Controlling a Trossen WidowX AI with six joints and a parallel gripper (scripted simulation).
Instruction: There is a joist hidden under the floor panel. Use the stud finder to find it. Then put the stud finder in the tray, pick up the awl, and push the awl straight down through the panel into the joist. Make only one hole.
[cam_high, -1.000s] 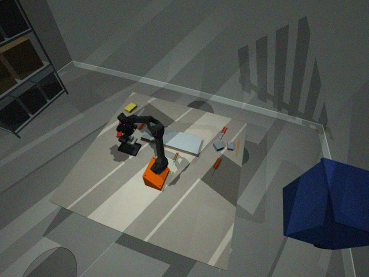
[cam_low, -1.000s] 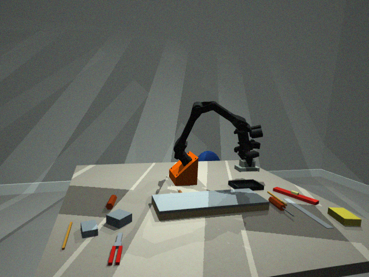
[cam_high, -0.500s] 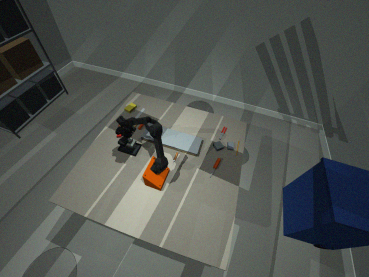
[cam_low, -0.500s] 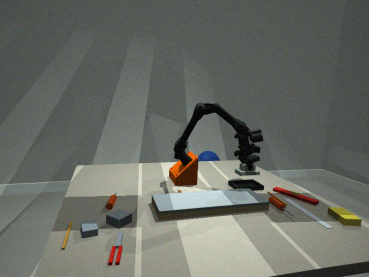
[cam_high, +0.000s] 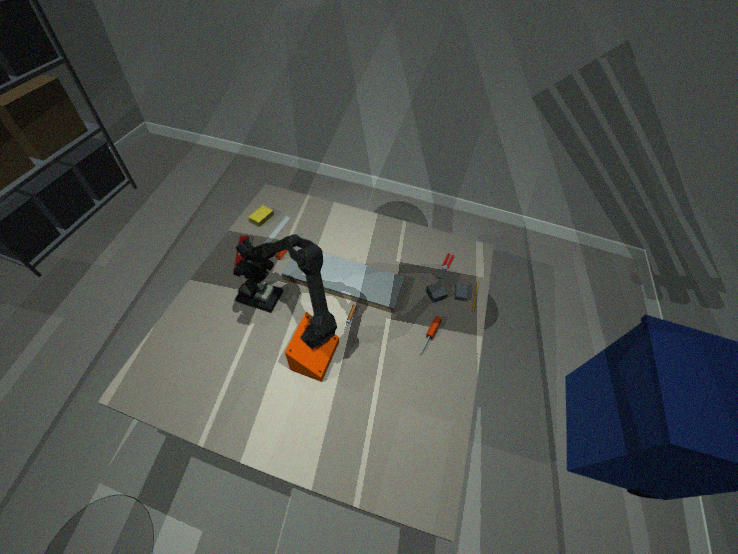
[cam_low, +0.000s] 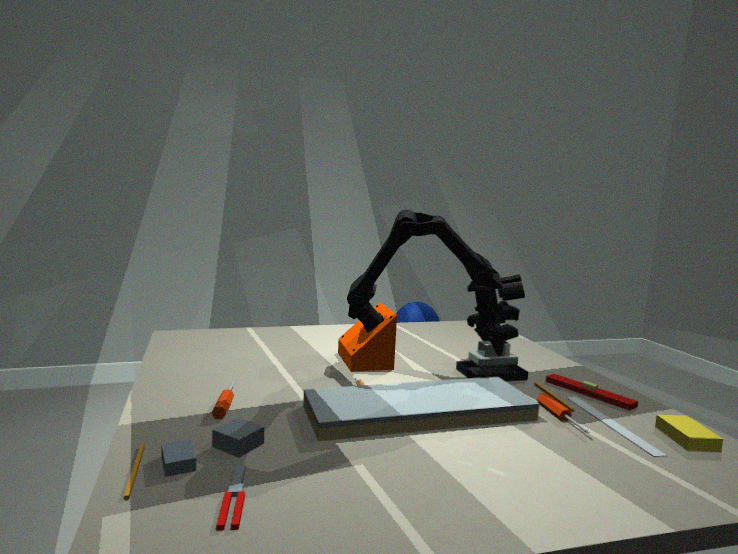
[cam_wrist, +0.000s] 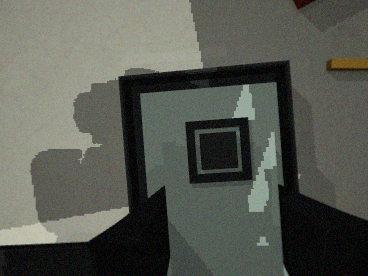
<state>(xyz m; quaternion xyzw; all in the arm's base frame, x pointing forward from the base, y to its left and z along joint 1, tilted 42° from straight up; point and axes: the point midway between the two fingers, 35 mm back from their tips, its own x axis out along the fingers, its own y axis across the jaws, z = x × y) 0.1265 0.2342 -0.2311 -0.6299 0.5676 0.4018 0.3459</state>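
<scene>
Now: gripper tip 10 mm to the left of the black tray and 50 mm above it. Also, from my gripper tip: ruler: 330 mm ahead, 140 mm to the left, 60 mm below; stud finder: 10 mm to the left, 20 mm above; red level: 160 mm ahead, 200 mm to the left, 50 mm below.
</scene>
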